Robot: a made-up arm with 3 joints. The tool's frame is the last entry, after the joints.
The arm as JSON. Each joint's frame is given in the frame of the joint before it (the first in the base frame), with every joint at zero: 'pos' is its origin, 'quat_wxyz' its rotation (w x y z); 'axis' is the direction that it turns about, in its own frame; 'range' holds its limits. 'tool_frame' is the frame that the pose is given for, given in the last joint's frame.
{
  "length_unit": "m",
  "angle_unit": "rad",
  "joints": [
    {
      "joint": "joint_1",
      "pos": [
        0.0,
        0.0,
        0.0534
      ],
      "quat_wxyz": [
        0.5,
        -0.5,
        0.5,
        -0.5
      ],
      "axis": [
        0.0,
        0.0,
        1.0
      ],
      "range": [
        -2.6,
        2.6
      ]
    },
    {
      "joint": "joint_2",
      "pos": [
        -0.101,
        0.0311,
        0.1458
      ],
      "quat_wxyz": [
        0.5,
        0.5,
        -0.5,
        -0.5
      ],
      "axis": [
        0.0,
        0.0,
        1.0
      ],
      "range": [
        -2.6,
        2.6
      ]
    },
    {
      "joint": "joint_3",
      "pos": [
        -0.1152,
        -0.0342,
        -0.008
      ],
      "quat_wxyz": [
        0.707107,
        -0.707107,
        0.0,
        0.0
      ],
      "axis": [
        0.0,
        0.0,
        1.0
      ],
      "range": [
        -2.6,
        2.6
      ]
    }
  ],
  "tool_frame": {
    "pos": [
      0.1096,
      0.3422,
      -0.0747
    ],
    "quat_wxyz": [
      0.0,
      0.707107,
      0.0,
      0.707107
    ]
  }
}
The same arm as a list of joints. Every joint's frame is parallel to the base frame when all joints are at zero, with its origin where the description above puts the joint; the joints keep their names.
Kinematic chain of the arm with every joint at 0, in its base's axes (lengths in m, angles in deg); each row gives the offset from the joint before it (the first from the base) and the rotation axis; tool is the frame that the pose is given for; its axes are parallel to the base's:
joint_1: xyz 0 0 0.0534 axis +x
joint_2: xyz 0.1458 0.101 -0.0311 axis +y
joint_3: xyz -0.0342 -0.008 -0.1152 axis +x
tool: xyz -0.0747 -0.3422 0.1096
Joint limits (deg, base to tool): -148.97..148.97 -148.97..148.97 -148.97..148.97

